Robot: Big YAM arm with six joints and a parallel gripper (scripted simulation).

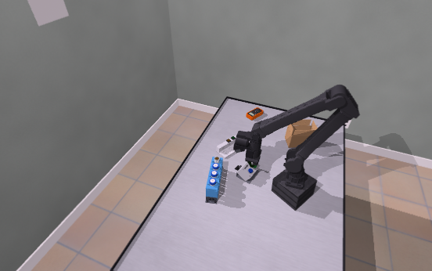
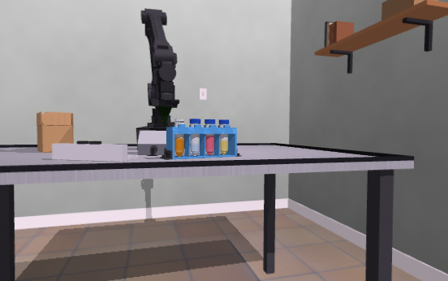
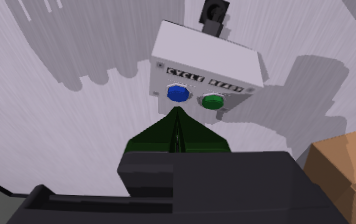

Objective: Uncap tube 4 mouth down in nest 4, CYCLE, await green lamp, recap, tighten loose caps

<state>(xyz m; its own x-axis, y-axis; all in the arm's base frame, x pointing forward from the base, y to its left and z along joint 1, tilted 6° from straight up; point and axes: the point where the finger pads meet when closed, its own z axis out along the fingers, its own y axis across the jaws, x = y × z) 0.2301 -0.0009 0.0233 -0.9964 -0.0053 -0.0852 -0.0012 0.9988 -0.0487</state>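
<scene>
The blue cycle key is 4 cm below my hand. The rest, counted from my hand: white key housing 1 cm ahead, 2 cm to the right, 5 cm below; cardboard box 22 cm behind, 41 cm to the right, 4 cm below; green ready key 1 cm behind, 4 cm to the right, 4 cm below.
</scene>
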